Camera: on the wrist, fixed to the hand. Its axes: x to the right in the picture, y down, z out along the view.
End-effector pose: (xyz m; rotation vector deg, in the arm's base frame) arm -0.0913 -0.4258 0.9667 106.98 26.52 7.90
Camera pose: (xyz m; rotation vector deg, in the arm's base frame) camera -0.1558 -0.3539 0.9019 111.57 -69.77 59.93
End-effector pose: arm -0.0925 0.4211 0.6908 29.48 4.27 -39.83
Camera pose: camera -0.1643 0.4021 0.6013 29.71 -27.09 48.64
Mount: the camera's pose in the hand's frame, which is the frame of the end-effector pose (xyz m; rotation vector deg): -0.0232 -0.0958 -0.0618 9.25 -6.54 91.95
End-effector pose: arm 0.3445 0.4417 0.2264 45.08 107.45 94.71
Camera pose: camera 0.3085 0.3738 0.1391 -116.72 -46.94 -84.60
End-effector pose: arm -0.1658 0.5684 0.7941 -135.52 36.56 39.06
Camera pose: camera -0.1086 0.6029 0.8893 -69.14 136.99 70.72
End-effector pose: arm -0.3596 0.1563 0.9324 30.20 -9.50 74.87
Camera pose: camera -0.2859 0.1488 0.8427 34.08 -38.17 163.94
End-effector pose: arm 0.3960 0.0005 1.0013 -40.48 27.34 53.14
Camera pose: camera 0.4605 -0.0962 1.0068 1.92 58.51 135.10
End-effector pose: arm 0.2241 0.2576 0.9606 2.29 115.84 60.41
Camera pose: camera 0.2280 0.1459 0.9282 113.44 98.06 93.95
